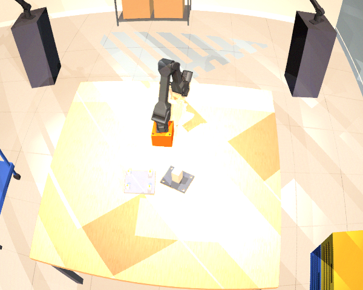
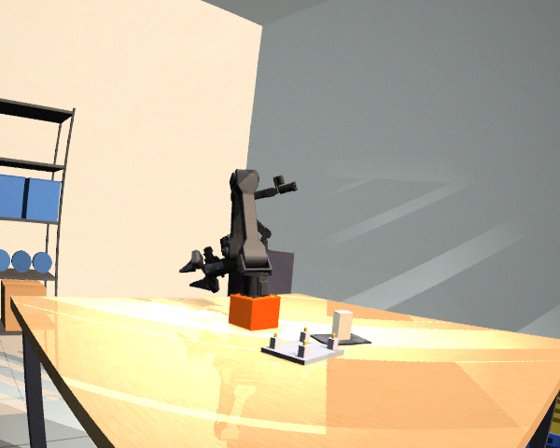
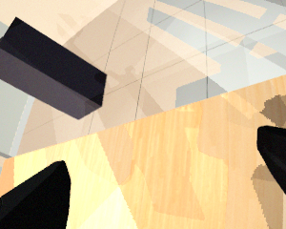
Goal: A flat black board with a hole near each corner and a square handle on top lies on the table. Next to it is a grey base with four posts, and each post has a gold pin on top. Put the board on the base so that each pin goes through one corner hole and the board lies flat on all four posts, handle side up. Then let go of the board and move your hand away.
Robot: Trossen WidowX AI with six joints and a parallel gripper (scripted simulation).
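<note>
Right now the black board is 63 cm ahead of my gripper tip, 4 cm to the left of it and 6 cm below it. From my gripper tip the other things lie so: grey base (64 cm ahead, 15 cm to the right, 8 cm below).
</note>
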